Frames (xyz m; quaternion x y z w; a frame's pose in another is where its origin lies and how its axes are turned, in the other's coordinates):
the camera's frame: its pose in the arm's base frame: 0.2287 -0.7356 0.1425 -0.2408 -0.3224 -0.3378 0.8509
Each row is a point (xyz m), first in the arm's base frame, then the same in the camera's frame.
Working: the arm's base frame: its pose in the camera's frame: -0.5390 0.3428 0.4535 0.2408 0.3224 0.3378 0.8509

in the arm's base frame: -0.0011 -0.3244 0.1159
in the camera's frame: -0.3210 0.1070 0.3288
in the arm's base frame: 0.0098 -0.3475 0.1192
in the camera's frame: -0.3029 0.0992 0.3123
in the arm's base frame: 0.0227 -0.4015 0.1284
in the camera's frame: -0.2664 0.0714 0.2796
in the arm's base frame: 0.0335 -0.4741 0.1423
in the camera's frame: -0.2199 0.0290 0.2393
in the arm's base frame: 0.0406 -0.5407 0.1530
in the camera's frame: -0.1804 -0.0115 0.2020
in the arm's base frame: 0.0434 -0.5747 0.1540
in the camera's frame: -0.1638 -0.0320 0.1803
